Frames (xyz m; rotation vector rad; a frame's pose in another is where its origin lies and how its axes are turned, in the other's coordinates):
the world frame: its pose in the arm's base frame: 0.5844 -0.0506 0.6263 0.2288 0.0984 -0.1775
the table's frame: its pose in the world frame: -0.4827 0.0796 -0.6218 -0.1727 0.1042 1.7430
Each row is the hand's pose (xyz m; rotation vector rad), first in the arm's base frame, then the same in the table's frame.
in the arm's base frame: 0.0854 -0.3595 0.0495 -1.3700 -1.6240 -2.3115
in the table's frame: -0.6114 -0.0067 -0.0100 1.6119 0.2034 1.1864
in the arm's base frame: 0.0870 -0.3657 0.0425 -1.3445 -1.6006 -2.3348
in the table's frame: -0.6180 -0.0086 -0.0165 1.5863 0.2053 1.2047
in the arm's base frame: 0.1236 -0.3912 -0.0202 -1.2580 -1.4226 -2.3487
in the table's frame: -0.6473 -0.0482 -0.0756 1.5131 0.1632 1.3670
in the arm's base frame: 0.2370 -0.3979 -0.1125 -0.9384 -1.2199 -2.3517
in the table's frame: -0.6598 -0.1661 -0.1615 1.3302 0.2468 1.6617
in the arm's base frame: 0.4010 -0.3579 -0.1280 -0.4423 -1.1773 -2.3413
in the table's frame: -0.6210 -0.3308 -0.1711 1.0703 0.5514 1.8757
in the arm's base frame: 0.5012 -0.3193 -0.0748 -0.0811 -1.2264 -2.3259
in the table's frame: -0.5793 -0.4284 -0.1154 0.8834 0.8248 1.9107
